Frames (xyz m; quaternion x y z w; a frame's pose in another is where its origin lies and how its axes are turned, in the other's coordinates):
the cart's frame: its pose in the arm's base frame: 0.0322 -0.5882 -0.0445 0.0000 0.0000 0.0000 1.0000
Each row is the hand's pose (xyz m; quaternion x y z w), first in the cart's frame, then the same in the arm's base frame.
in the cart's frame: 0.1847 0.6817 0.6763 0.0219 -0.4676 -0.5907 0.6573
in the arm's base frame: 0.2169 0.0935 0.6318 0.0219 -0.4676 -0.5907 0.6573
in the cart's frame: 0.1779 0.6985 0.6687 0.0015 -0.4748 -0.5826 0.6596
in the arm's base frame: 0.2101 0.1103 0.6242 0.0015 -0.4748 -0.5826 0.6596
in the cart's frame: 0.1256 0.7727 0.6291 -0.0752 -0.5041 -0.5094 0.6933
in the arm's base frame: 0.1578 0.1845 0.5846 -0.0752 -0.5041 -0.5094 0.6933
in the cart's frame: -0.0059 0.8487 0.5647 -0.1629 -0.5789 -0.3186 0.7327
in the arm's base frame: 0.0263 0.2605 0.5202 -0.1629 -0.5789 -0.3186 0.7327
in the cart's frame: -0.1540 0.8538 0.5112 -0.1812 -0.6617 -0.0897 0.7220
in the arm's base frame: -0.1218 0.2656 0.4667 -0.1812 -0.6617 -0.0897 0.7220
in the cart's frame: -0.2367 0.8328 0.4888 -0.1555 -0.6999 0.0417 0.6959
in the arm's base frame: -0.2045 0.2446 0.4443 -0.1555 -0.6999 0.0417 0.6959
